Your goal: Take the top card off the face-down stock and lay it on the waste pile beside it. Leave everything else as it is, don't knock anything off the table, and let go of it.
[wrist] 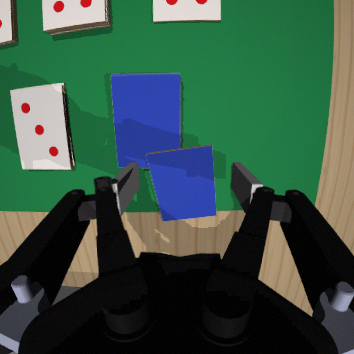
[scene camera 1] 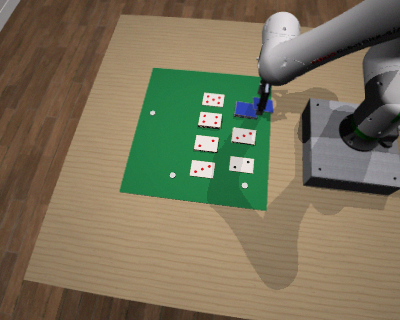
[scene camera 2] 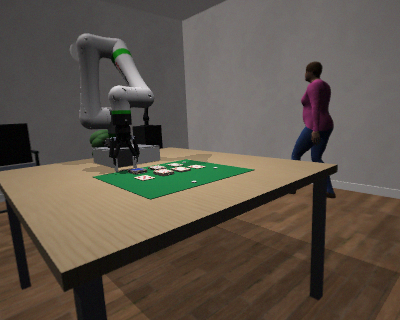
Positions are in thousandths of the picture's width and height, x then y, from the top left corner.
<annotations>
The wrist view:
my gripper: 521, 493
green mat: 727, 247
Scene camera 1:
green mat: 409, 448
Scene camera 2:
green mat: 401, 583
</annotations>
